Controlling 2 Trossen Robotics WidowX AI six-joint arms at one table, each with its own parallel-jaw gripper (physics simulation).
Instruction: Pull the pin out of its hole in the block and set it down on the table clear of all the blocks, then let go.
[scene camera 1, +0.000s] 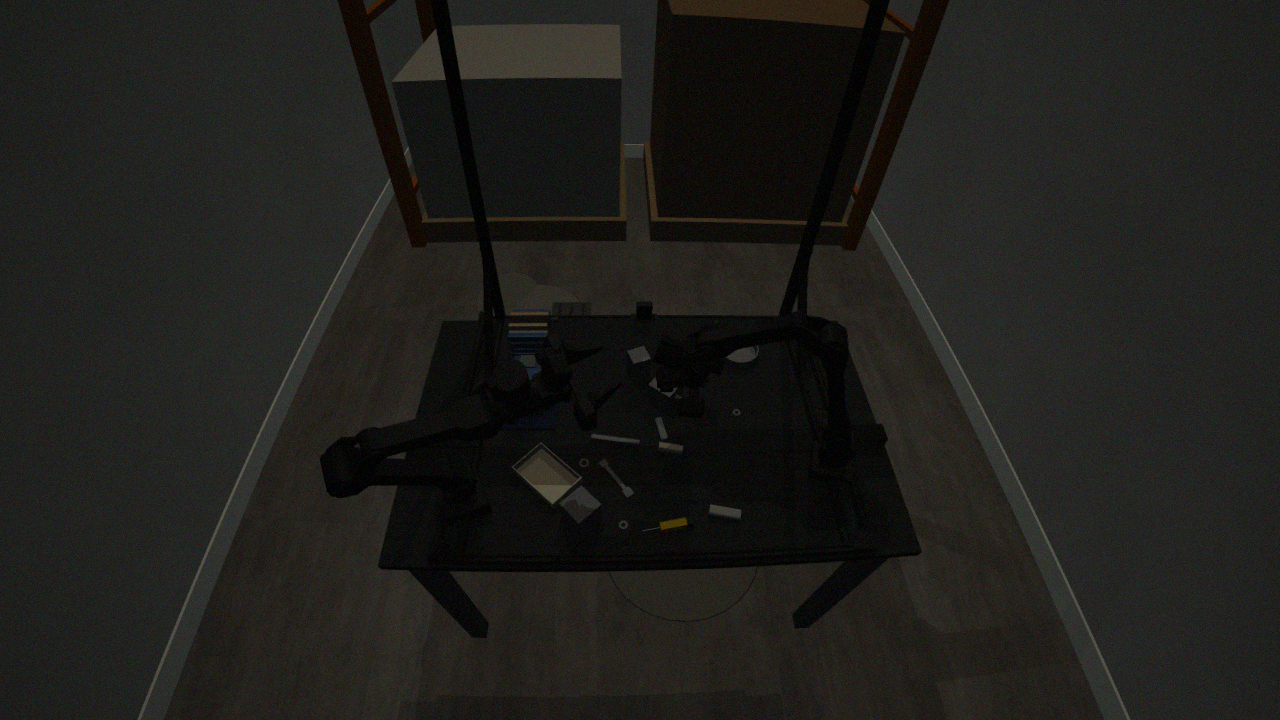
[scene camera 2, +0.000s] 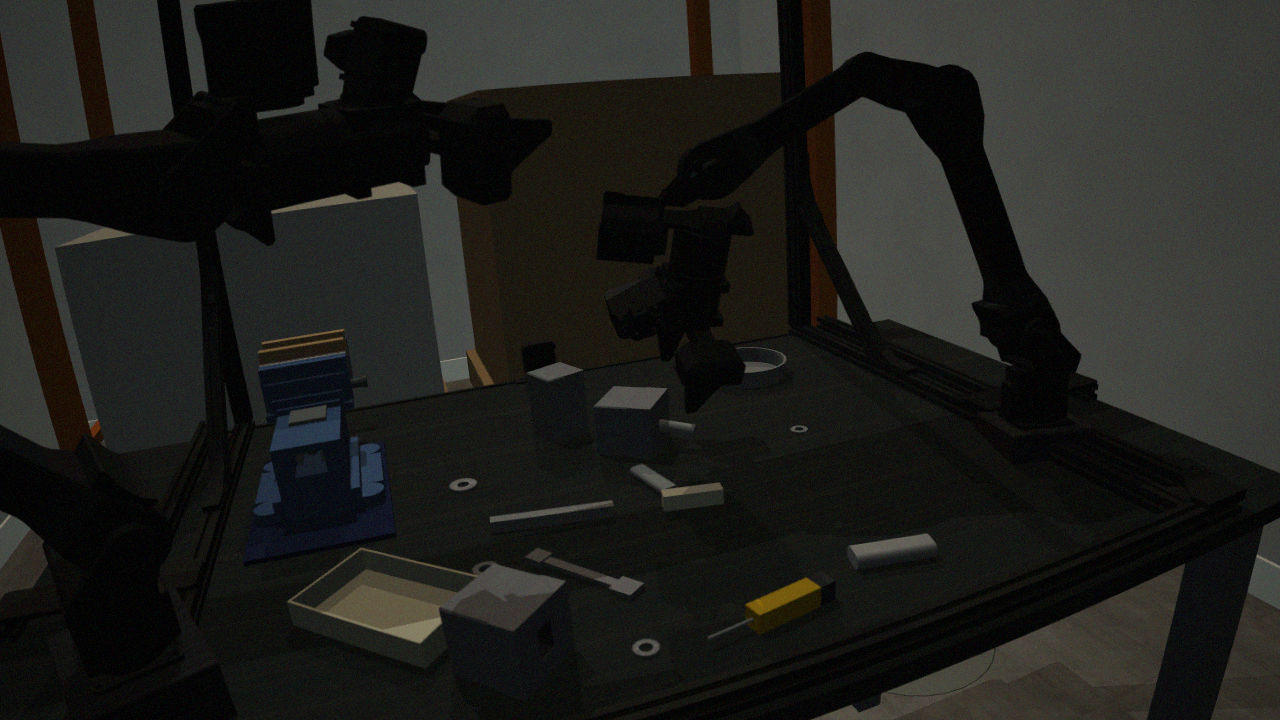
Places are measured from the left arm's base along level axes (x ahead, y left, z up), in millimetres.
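Where they show: left gripper, fingertip midpoint: (scene camera 1: 685, 388) (scene camera 2: 677, 385); right gripper, fingertip midpoint: (scene camera 1: 612, 364) (scene camera 2: 516, 119); left arm's base, link origin: (scene camera 1: 832, 459) (scene camera 2: 1035, 419); right arm's base, link origin: (scene camera 1: 459, 491) (scene camera 2: 128, 650).
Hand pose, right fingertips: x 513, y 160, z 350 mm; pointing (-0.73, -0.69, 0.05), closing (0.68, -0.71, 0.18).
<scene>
Each offset is from my right fingertips to the top centre of the thing. "pt": to the spot under its first point.
A light pin @[dy -227, dx -106, dz -340 mm] (scene camera 2: 677, 426) sticks out sideways from the right side of the middle grey block @[dy -242, dx -65, dz -317 mm] (scene camera 2: 630, 428) (scene camera 1: 662, 386); its inner end is hidden in the block. Two other grey blocks stand apart from it: a taller one @[dy -295, dx +25, dz -297 mm] (scene camera 2: 556, 402) (scene camera 1: 638, 354) just behind left, and one with a square opening @[pt dy +176, dx +21, dz -317 mm] (scene camera 2: 505, 622) (scene camera 1: 580, 505) at the front. My left gripper (scene camera 2: 689, 368) (scene camera 1: 684, 390) is open and empty, above and close to the pin, with one dark finger hanging near it. My right gripper (scene camera 1: 609, 368) is open and empty, held high at the left.
A cream tray @[dy +76, dx +138, dz -354 mm] (scene camera 2: 358, 627) (scene camera 1: 546, 474) touches or nearly touches the front block. A blue machine model @[pt dy -145, dx +284, dz -325 mm] (scene camera 2: 308, 456) stands left. A short cylinder @[dy -137, dx -84, dz -367 mm] (scene camera 2: 651, 479), cream bar @[dy -88, dx -121, dz -361 mm] (scene camera 2: 691, 497), grey rod @[dy -69, dx +16, dz -365 mm] (scene camera 2: 550, 514), wrench-like piece @[dy +30, dx -18, dz -370 mm] (scene camera 2: 583, 573), yellow screwdriver @[dy +113, dx -166, dz -359 mm] (scene camera 2: 784, 605), white cylinder @[dy +42, dx -283, dz -363 mm] (scene camera 2: 892, 550) and round dish @[dy -461, dx -225, dz -354 mm] (scene camera 2: 759, 376) lie around.
</scene>
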